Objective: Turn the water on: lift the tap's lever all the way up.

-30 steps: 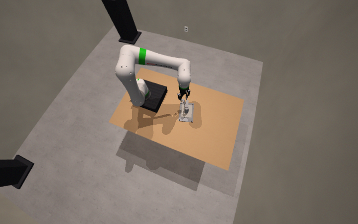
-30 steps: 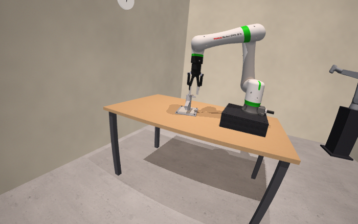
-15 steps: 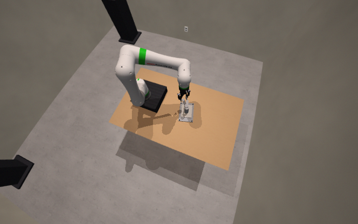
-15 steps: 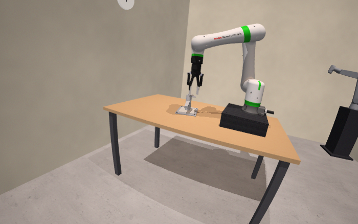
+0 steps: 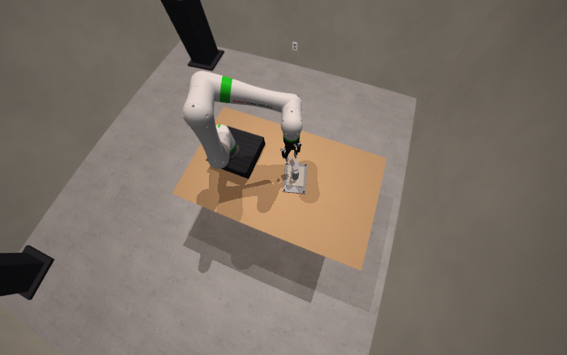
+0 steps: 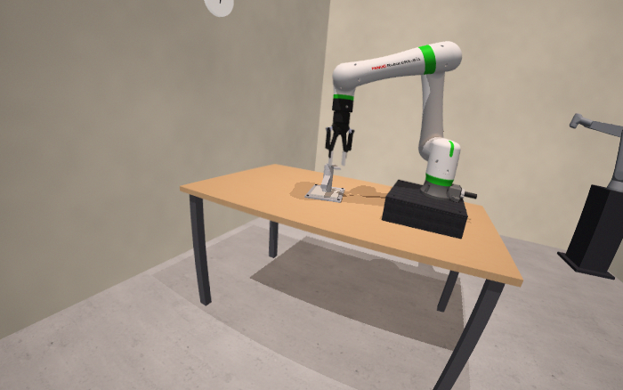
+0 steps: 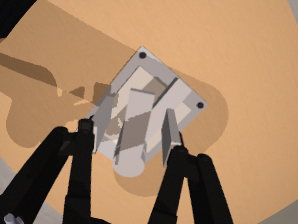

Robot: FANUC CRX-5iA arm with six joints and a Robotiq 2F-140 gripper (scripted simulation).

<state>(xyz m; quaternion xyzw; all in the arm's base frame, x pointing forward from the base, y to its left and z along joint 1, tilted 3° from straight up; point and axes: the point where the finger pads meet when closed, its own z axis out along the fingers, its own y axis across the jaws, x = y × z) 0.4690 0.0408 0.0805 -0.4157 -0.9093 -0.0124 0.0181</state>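
Now: the tap lever 40 mm below my hand, 30 mm to the right of it and 20 mm ahead of it.
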